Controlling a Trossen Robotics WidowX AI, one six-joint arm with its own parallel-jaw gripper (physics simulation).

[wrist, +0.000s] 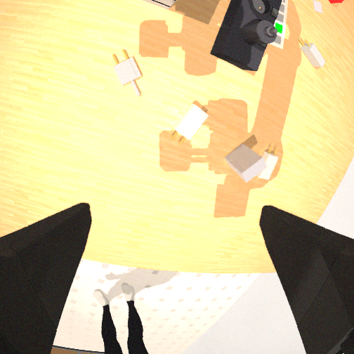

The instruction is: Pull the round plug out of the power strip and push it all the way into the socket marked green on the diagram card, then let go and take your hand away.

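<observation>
The black power strip (234,42) lies at the top of the view, cut off by the upper edge. A dark grey round plug (266,31) with a narrow stub stands on the strip, near its right side. A round socket (259,7) with small contacts shows above the plug. The diagram card (277,43) shows as a white strip beyond the power strip's right edge, with a green square (278,28); the power strip hides much of it. My gripper (177,215) is open and empty, above the near part of the table and apart from the power strip and plug.
A white two-pin plug (128,71) lies at upper left, another (192,121) near the middle. A grey block (245,161) is beside a small white plug (269,165). Another white plug (313,55) lies at upper right. The table edge (200,272) runs below.
</observation>
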